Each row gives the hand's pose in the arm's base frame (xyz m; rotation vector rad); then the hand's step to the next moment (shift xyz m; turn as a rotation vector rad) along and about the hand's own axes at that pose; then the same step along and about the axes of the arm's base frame.
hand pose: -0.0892 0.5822 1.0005 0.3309 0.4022 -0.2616
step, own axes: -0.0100 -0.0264 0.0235 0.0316 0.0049 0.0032
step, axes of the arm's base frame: -0.0092 -0.0308 0.0177 0.0307 -0.0024 -0.0093
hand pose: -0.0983 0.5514 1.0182 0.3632 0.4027 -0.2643
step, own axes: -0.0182 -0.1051 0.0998 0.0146 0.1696 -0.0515
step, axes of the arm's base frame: -0.0166 -0.1308 0.0628 0.0500 0.1707 -0.0012
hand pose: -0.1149 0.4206 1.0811 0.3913 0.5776 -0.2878
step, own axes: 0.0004 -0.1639 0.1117 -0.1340 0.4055 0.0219
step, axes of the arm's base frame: -0.0076 -0.1941 0.0403 0.0525 0.3709 0.2062
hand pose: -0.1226 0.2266 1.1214 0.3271 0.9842 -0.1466
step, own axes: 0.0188 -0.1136 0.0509 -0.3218 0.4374 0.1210
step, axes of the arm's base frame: 0.0202 -0.1236 -0.0130 0.0365 0.3629 0.4201
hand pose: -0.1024 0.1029 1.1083 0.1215 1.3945 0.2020
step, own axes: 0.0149 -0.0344 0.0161 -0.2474 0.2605 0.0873
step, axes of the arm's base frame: 0.0207 -0.0299 -0.0186 0.0277 0.2048 0.3066
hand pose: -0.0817 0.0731 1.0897 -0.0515 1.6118 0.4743
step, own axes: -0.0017 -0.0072 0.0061 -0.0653 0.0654 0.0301
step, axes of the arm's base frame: 0.0082 -0.0050 -0.0004 0.0150 0.0533 0.0799
